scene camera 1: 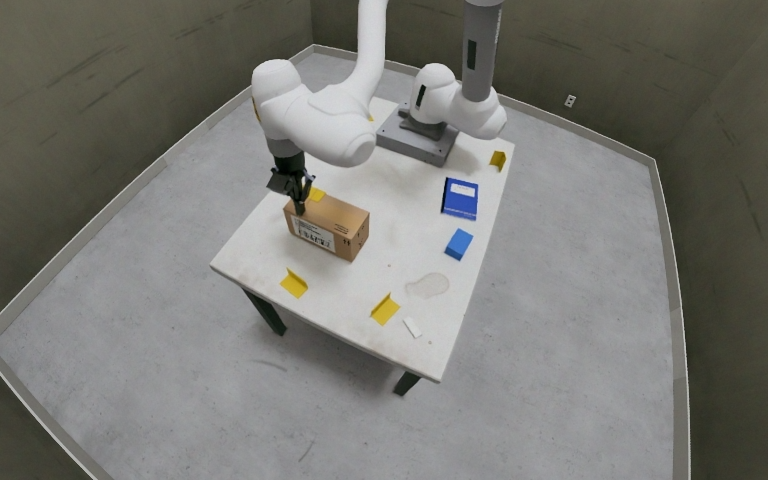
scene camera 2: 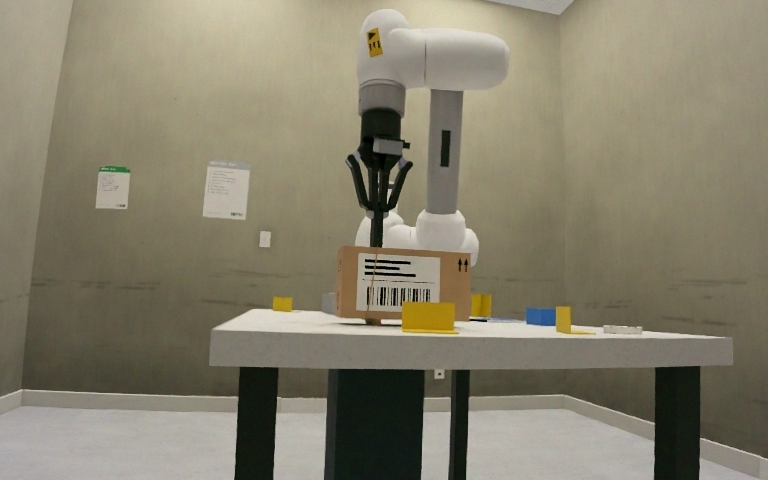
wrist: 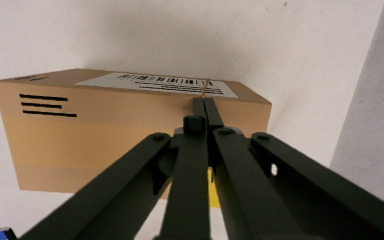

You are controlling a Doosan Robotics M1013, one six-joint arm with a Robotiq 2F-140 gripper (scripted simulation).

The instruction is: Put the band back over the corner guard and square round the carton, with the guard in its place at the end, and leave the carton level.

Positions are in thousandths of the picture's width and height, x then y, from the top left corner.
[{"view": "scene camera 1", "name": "my gripper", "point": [393, 443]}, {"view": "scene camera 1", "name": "brown carton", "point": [441, 474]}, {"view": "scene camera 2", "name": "my gripper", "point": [489, 516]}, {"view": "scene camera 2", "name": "brown carton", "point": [535, 574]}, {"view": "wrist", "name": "my gripper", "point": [527, 469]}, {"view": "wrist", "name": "brown carton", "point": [184, 523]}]
